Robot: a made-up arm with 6 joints.
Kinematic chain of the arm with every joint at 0, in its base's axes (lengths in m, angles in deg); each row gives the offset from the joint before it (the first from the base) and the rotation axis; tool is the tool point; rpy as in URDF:
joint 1: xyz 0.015 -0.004 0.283 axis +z
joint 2: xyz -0.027 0 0 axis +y
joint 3: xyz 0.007 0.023 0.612 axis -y
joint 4: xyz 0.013 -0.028 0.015 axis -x
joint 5: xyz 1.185 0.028 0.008 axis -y
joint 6: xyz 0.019 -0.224 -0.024 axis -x
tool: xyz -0.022 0.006 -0.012 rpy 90 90 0
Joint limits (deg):
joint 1: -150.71..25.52
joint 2: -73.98..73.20
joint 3: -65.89..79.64
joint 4: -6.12..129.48
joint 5: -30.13..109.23
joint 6: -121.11..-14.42
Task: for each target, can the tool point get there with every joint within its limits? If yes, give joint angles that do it. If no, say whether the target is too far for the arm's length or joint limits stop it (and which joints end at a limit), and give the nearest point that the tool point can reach.
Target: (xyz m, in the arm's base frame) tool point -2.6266 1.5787 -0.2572
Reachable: no: too far | nearest point -1.5350 0.9247 0.8243 | short by 1.670 m
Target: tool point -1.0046 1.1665 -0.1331
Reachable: no: joint limits stop it (at a limit: joint 2, joint 3, joint 5, joint 6) | nearest point -1.1405 1.3225 0.8001 | short by 0.956 m
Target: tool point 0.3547 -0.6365 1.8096
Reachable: yes | joints -58.46 -8.28 30.74 82.16 54.76 -40.37
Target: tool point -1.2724 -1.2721 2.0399
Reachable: no: too far | nearest point -0.9231 -0.9280 1.5702 | short by 0.679 m
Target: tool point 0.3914 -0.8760 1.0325
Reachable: yes | joints -64.73 -21.79 -22.77 83.81 -5.09 -104.85
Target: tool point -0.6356 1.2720 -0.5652
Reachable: no: joint limits stop it (at a limit: joint 2, joint 3, joint 4, joint 6) | nearest point -0.1762 0.3709 -0.3435 | short by 1.035 m
